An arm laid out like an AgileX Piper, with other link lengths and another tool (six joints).
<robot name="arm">
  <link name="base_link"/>
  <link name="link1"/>
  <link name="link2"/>
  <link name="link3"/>
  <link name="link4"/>
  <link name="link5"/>
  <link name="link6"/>
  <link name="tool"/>
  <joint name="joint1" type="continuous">
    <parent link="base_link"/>
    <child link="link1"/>
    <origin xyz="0 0 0.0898" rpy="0 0 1.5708"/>
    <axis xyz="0 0 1"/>
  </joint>
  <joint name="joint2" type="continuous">
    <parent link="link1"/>
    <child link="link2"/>
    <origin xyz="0 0 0" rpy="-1.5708 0 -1.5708"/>
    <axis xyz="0 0 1"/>
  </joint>
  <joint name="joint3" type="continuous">
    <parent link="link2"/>
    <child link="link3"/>
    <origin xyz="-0.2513 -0.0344 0" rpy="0 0 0"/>
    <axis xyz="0 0 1"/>
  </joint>
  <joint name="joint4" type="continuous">
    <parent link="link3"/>
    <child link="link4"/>
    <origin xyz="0.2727 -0.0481 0" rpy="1.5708 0 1.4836"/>
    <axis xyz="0 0 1"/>
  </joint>
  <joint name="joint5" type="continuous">
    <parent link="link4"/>
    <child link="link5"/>
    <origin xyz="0 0 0" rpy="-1.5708 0 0"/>
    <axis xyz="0 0 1"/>
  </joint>
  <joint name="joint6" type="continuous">
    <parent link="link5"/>
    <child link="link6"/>
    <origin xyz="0 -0.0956 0" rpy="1.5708 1.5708 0"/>
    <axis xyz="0 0 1"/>
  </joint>
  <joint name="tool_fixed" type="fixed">
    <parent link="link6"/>
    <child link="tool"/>
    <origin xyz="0.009 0.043 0.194" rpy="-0.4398 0 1.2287"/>
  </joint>
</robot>
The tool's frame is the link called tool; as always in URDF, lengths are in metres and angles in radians. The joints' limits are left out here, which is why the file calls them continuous.
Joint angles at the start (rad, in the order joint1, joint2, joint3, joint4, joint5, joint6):
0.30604 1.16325 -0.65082 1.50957 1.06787 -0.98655
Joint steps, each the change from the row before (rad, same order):
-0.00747 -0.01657 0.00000 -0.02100 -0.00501 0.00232
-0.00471 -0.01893 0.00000 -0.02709 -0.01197 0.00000
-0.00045 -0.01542 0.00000 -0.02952 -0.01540 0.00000
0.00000 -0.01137 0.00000 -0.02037 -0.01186 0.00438
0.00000 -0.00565 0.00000 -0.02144 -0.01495 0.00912
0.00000 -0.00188 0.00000 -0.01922 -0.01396 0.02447
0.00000 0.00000 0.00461 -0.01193 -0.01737 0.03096
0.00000 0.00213 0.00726 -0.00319 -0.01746 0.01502
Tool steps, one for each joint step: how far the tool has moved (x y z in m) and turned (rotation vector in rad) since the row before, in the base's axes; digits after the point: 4 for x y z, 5 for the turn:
0.0012 -0.0037 -0.0007 -0.01490 -0.02026 -0.00412
0.0019 -0.0043 -0.0021 -0.02244 -0.02784 -0.00516
0.0017 -0.0040 -0.0038 -0.02666 -0.02616 -0.00363
0.0014 -0.0028 -0.0023 -0.01769 -0.01518 -0.00493
0.0024 -0.0031 -0.0041 -0.02016 -0.00665 -0.00915
0.0019 -0.0026 -0.0041 -0.01584 0.01164 -0.01439
0.0022 -0.0022 -0.0047 -0.01045 0.02435 -0.02268
0.0027 -0.0017 -0.0047 -0.00711 0.01644 -0.02029

